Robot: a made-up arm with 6 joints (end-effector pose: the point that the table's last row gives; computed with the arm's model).
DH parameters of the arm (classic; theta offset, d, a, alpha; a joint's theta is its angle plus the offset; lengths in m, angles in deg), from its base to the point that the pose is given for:
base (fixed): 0 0.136 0 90
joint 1: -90 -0.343 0.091 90
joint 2: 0 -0.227 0.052 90
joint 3: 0 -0.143 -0.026 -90
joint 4: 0 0.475 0.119 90
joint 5: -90 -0.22 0.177 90
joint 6: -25.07 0 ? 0
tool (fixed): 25.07 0.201 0 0
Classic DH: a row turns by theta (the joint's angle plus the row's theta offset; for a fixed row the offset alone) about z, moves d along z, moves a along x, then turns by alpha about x.
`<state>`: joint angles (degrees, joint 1 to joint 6).
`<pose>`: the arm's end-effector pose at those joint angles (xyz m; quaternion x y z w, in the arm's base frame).
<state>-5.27 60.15 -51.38 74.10 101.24 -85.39</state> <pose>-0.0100 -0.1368 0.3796 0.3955 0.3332 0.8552 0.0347</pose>
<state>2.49 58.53 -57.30 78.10 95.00 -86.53</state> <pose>-0.0323 -0.1249 0.3505 0.2836 0.3939 0.8732 0.0452</pose>
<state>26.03 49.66 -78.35 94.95 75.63 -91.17</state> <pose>-0.0467 -0.0933 0.1809 -0.1129 0.4997 0.8357 0.1979</pose>
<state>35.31 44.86 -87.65 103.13 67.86 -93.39</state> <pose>0.0042 -0.0742 0.1006 -0.2676 0.4813 0.7787 0.3006</pose>
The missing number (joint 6, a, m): -0.0684
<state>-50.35 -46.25 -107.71 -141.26 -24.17 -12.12</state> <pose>0.0005 0.5966 -0.5511 0.8813 -0.4496 0.1078 0.0979</pose>
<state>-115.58 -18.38 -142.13 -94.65 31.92 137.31</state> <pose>-0.3098 0.2735 -0.3108 0.1814 -0.5639 0.8047 0.0410</pose>
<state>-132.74 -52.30 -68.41 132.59 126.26 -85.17</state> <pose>-0.1821 0.3791 0.7320 0.7351 0.0338 0.1060 0.6688</pose>
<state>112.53 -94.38 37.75 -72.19 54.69 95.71</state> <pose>0.2200 0.4918 0.0947 -0.1950 -0.1189 -0.8169 0.5296</pose>
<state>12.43 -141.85 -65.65 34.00 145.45 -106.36</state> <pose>0.1781 1.1404 0.2720 0.0397 0.7972 0.1649 0.5794</pose>
